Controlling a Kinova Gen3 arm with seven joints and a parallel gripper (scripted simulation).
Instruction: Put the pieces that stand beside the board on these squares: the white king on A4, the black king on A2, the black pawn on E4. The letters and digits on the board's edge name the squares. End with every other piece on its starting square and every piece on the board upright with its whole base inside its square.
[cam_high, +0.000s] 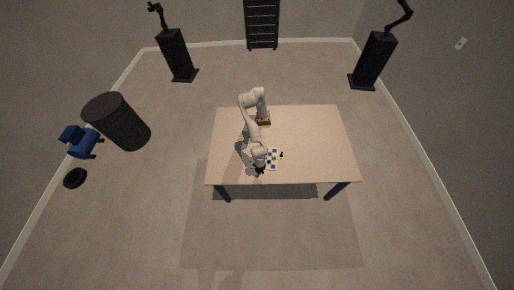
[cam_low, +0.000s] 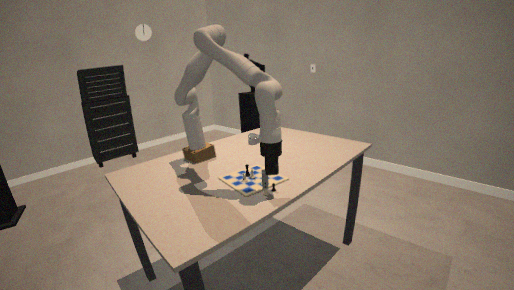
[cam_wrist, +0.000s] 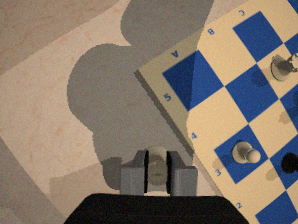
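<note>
The blue-and-cream chessboard is 140 mm behind my hand, 40 mm to the left of it and 40 mm below it. Also, from my hand: white king: 10 mm below; then black king: 180 mm behind, 180 mm to the left, 10 mm below.
</note>
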